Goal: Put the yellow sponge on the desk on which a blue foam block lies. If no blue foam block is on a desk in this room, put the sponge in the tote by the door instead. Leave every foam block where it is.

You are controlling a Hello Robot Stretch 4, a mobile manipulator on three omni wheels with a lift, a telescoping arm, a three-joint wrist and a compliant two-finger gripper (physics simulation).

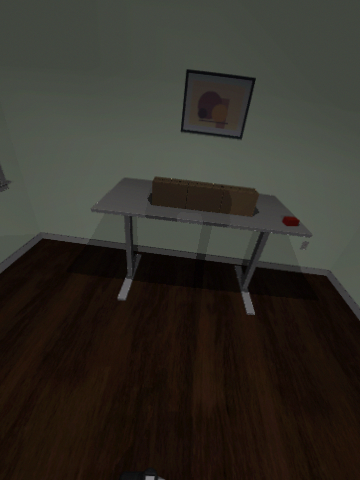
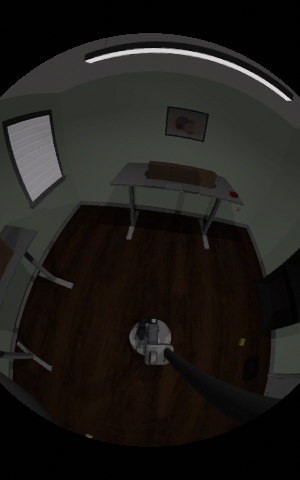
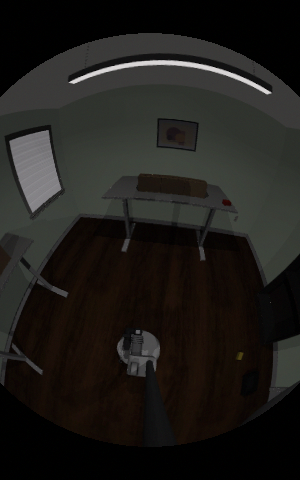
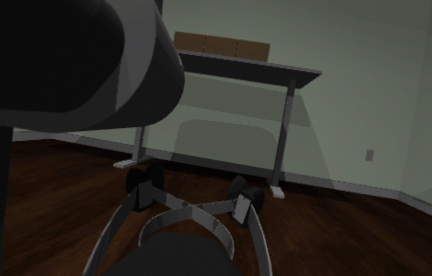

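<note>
The yellow sponge [image 2: 242, 342] [image 3: 240, 356] lies on the floor to the right of the robot. A grey desk [image 1: 125, 192] [image 2: 126, 176] [image 3: 117, 189] [image 4: 305, 79] stands by the far wall. A red block [image 1: 291, 221] [image 2: 234, 194] [image 3: 226, 202] lies at its right end. A row of brown boxes [image 1: 205, 196] [image 2: 180, 174] [image 3: 171, 185] [image 4: 221, 46] hides part of its top. Another desk [image 2: 22, 239] [image 3: 19, 243] shows partly at the left. No blue foam block shows on the visible desk parts. My gripper [image 4: 196, 184] is open and empty, in front of the far desk.
A dark object [image 2: 251, 368] [image 3: 249, 382], too dim to identify, stands on the floor near the sponge. A large black piece of furniture [image 2: 281, 302] [image 3: 282, 312] stands at the right wall. A brown box [image 2: 4, 259] [image 3: 2, 257] is on the left desk, partly cut off.
</note>
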